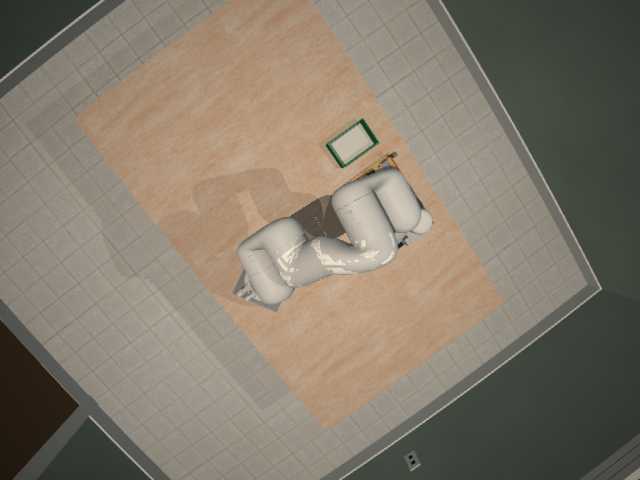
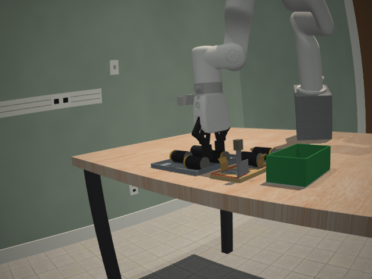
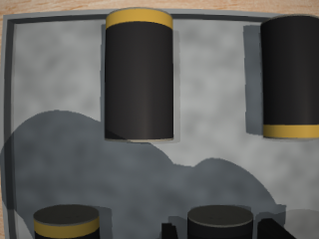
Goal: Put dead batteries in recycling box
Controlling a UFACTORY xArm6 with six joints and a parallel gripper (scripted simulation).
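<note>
The grey tray lies 4 cm to the right of my hand, 3 cm below it and 2 cm ahead of it. Also, from my hand: green recycling box (29 cm to the left, 2 cm below).
</note>
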